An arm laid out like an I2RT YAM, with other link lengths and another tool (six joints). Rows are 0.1 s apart.
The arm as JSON. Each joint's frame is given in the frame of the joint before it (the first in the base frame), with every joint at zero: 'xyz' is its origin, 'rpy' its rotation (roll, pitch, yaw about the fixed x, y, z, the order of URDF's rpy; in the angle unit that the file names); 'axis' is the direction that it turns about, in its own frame. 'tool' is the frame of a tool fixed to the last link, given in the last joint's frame.
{
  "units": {
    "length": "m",
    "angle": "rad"
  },
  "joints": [
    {
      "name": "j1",
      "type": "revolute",
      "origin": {
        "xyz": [
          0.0,
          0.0,
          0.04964
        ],
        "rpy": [
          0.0,
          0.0,
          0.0
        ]
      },
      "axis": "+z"
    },
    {
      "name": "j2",
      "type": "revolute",
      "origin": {
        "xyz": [
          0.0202,
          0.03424,
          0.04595
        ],
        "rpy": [
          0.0,
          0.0,
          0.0
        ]
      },
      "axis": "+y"
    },
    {
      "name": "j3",
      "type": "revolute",
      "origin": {
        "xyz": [
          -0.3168,
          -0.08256,
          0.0
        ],
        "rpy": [
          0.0,
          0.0,
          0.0
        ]
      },
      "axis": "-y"
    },
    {
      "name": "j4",
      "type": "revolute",
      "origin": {
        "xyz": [
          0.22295,
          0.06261,
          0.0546
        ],
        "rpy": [
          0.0,
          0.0,
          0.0
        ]
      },
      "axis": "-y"
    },
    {
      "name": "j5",
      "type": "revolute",
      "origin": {
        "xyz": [
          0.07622,
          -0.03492,
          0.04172
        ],
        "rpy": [
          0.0,
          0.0,
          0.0
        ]
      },
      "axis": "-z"
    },
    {
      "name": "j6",
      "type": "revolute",
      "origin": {
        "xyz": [
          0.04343,
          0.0,
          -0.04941
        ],
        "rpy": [
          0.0,
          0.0,
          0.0
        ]
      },
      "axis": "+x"
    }
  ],
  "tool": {
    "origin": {
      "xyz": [
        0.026,
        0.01,
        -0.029
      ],
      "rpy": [
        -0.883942,
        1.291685,
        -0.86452
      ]
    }
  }
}
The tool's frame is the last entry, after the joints.
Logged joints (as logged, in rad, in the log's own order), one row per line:
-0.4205, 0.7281, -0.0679, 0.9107, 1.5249, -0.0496
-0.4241, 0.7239, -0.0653, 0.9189, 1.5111, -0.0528
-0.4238, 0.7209, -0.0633, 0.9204, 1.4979, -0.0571
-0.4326, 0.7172, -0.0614, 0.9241, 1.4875, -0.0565
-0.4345, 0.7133, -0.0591, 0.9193, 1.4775, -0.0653
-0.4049, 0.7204, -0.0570, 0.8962, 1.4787, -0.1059
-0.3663, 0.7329, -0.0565, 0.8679, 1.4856, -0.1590
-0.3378, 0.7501, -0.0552, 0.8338, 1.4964, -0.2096
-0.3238, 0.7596, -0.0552, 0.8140, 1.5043, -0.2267
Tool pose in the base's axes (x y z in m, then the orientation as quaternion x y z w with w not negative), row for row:
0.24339, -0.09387, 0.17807, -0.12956, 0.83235, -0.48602, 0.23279
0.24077, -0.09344, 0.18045, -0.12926, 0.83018, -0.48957, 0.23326
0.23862, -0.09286, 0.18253, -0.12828, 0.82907, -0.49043, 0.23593
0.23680, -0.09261, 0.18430, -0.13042, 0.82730, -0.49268, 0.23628
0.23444, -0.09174, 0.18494, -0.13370, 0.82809, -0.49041, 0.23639
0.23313, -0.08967, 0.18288, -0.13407, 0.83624, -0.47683, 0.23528
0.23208, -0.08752, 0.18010, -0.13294, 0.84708, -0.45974, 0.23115
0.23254, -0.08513, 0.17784, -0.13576, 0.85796, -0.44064, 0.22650
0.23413, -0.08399, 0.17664, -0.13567, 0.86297, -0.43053, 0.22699
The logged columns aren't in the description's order. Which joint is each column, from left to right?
Columns, left to right: j6, j3, j1, j5, j2, j4.
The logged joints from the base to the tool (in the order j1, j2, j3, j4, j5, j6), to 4 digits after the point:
-0.0679, 1.5249, 0.7281, -0.0496, 0.9107, -0.4205
-0.0653, 1.5111, 0.7239, -0.0528, 0.9189, -0.4241
-0.0633, 1.4979, 0.7209, -0.0571, 0.9204, -0.4238
-0.0614, 1.4875, 0.7172, -0.0565, 0.9241, -0.4326
-0.0591, 1.4775, 0.7133, -0.0653, 0.9193, -0.4345
-0.0570, 1.4787, 0.7204, -0.1059, 0.8962, -0.4049
-0.0565, 1.4856, 0.7329, -0.1590, 0.8679, -0.3663
-0.0552, 1.4964, 0.7501, -0.2096, 0.8338, -0.3378
-0.0552, 1.5043, 0.7596, -0.2267, 0.8140, -0.3238

